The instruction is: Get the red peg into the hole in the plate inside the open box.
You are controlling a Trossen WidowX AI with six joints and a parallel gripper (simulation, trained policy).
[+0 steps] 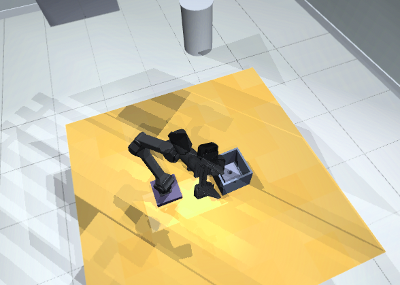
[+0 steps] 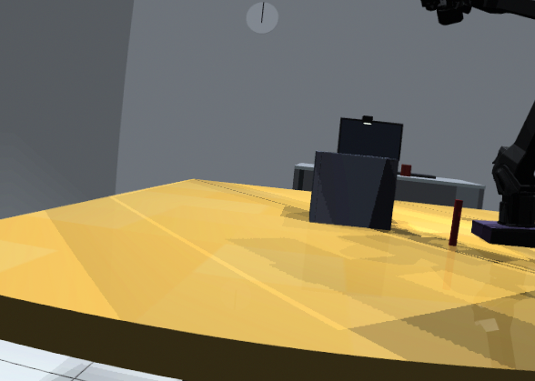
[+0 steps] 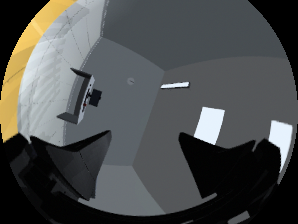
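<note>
Right now my gripper tip is 4 cm short of the red peg, 43 cm to the right of it and 57 cm above it. Round my gripper tip: plate (21 cm ahead, 23 cm to the left, 57 cm below).
</note>
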